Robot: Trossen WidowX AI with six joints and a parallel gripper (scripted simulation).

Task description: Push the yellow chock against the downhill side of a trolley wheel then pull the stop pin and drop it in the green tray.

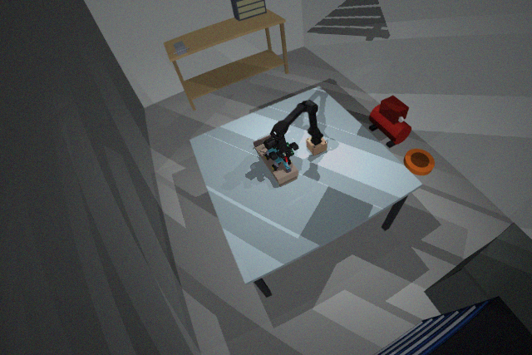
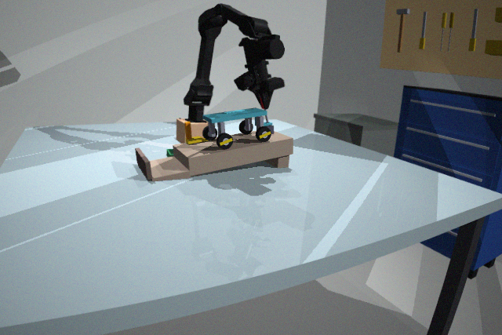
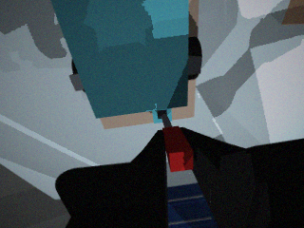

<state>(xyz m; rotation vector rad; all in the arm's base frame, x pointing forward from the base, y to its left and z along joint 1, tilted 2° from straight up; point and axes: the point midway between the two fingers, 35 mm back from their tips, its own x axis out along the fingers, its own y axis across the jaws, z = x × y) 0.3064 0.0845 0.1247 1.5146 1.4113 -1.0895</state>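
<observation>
My gripper tip is 12 cm past the green tray, 21 cm to the left of it and 18 cm above it. Round my gripper tip: blue-topped trolley 1 cm ahead, 11 cm to the right, 6 cm below; then tan ramp 1 cm ahead, 11 cm to the right, 12 cm below; then red-headed stop pin right at my gripper tip.
</observation>
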